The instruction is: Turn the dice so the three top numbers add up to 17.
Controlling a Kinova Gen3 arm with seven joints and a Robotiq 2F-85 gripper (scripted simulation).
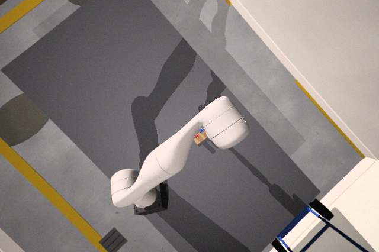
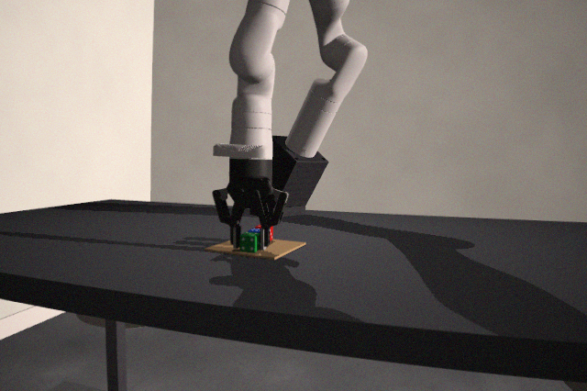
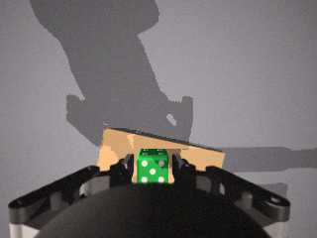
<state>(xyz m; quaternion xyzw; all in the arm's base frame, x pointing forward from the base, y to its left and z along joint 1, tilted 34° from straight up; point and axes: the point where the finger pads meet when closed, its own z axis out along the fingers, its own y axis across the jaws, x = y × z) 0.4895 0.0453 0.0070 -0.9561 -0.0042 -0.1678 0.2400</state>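
Now: hand 10 mm above the green die. Round my hand: red die 90 mm behind, 10 mm to the right, 10 mm below; then tan mat 40 mm behind, 20 mm below; then blue die 40 mm behind, 10 mm below.
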